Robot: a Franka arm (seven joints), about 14 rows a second.
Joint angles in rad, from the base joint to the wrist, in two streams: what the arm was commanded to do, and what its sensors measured. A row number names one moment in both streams.
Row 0, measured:
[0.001 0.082 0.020 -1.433 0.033 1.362 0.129]
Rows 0 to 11, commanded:
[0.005 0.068 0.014 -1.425 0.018 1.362 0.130]
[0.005 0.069 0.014 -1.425 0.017 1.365 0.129]
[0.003 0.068 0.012 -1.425 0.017 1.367 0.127]
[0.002 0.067 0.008 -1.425 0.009 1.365 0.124]
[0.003 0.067 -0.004 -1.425 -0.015 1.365 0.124]
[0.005 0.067 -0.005 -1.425 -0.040 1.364 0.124]
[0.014 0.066 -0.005 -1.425 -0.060 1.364 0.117]
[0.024 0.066 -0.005 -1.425 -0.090 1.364 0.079]
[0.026 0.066 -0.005 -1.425 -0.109 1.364 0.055]
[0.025 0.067 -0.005 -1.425 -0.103 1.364 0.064]
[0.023 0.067 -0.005 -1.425 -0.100 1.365 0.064]
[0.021 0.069 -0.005 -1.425 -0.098 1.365 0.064]
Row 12, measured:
[0.013 0.082 0.001 -1.424 -0.075 1.366 0.080]
